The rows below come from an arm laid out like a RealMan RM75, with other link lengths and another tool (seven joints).
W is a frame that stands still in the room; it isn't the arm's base.
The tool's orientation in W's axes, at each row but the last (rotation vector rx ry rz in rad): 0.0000, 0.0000, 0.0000; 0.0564, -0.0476, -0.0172; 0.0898, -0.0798, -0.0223; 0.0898, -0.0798, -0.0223
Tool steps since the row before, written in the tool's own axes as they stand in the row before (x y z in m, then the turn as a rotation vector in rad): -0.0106, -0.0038, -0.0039, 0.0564, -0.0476, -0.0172; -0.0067, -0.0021, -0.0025, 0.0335, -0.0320, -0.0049; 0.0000, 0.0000, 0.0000, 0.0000, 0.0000, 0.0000; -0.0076, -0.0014, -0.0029, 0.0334, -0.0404, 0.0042
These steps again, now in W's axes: -0.0106, -0.0038, -0.0039, 0.0564, -0.0476, -0.0172; -0.0066, -0.0018, -0.0029, 0.0332, -0.0323, -0.0051; 0.0000, 0.0000, 0.0000, 0.0000, 0.0000, 0.0000; -0.0074, -0.0009, -0.0036, 0.0322, -0.0415, 0.0031
